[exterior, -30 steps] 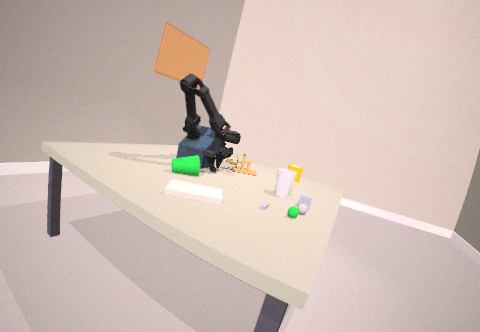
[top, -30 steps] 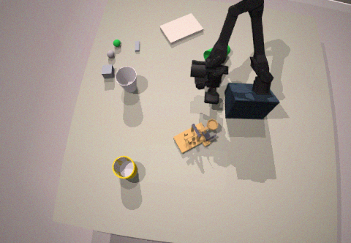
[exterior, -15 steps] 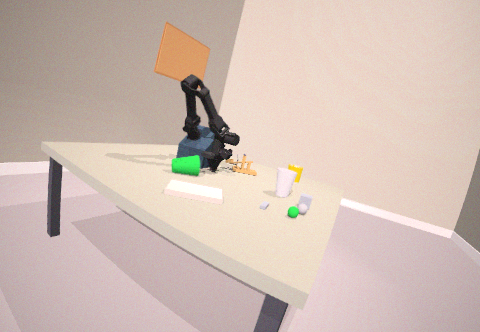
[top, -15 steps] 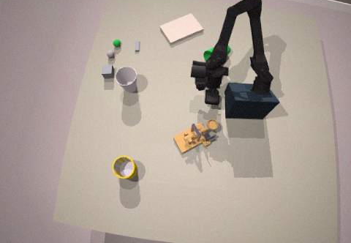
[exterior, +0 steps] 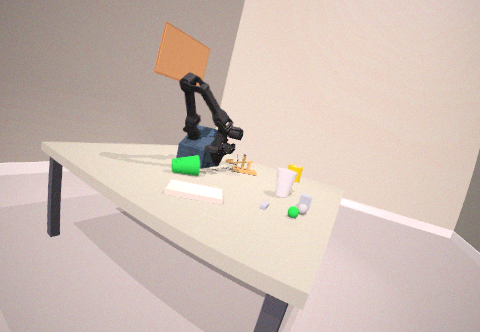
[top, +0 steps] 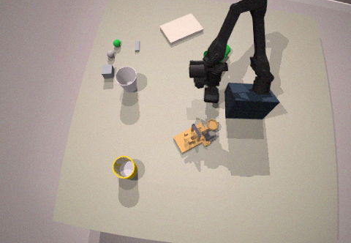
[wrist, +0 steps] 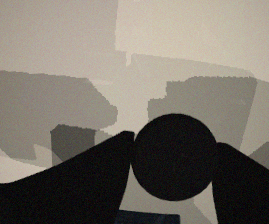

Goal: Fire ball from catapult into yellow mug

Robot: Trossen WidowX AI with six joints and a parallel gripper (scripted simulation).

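The tan wooden catapult lies 200 mm to the left of my gripper tip, 50 mm ahead of it and 10 mm above it. From my gripper tip the other things lie so: small black ball (10 mm above); then white cup (380 mm ahead, 50 mm to the right, 10 mm below); then white slab (390 mm to the right, 110 mm ahead, 30 mm below).
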